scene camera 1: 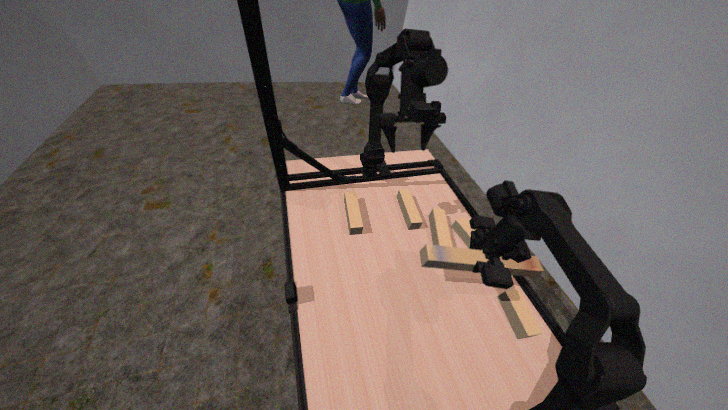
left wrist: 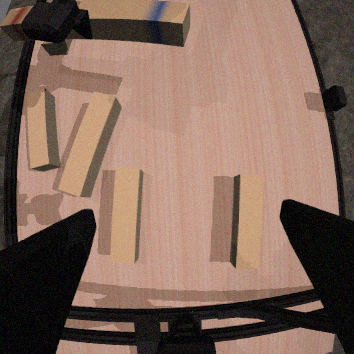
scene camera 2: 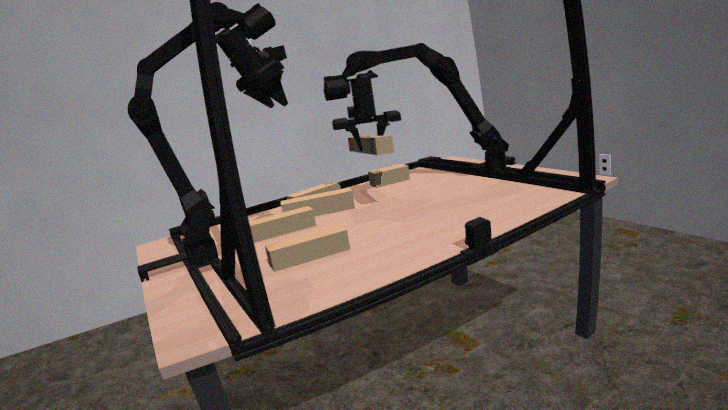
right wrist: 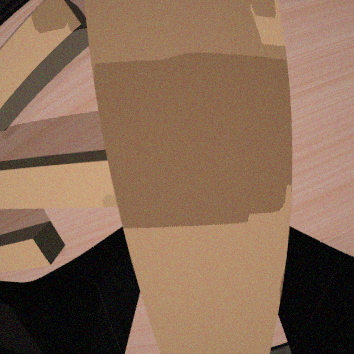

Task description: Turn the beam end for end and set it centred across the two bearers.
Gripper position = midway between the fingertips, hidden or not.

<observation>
My left gripper [scene camera 2: 279,106] is open, holding nothing. My right gripper [scene camera 1: 472,263] carries a beam [scene camera 1: 433,256], clear of everything else.
The beam also shows in scene camera 2 [scene camera 2: 376,145] and in the right wrist view [right wrist: 195,115]. My left gripper also shows in scene camera 1 [scene camera 1: 408,151] and in the left wrist view [left wrist: 188,214]. My right gripper also shows in the left wrist view [left wrist: 96,26], in scene camera 2 [scene camera 2: 370,150] and in the right wrist view [right wrist: 201,222].
</observation>
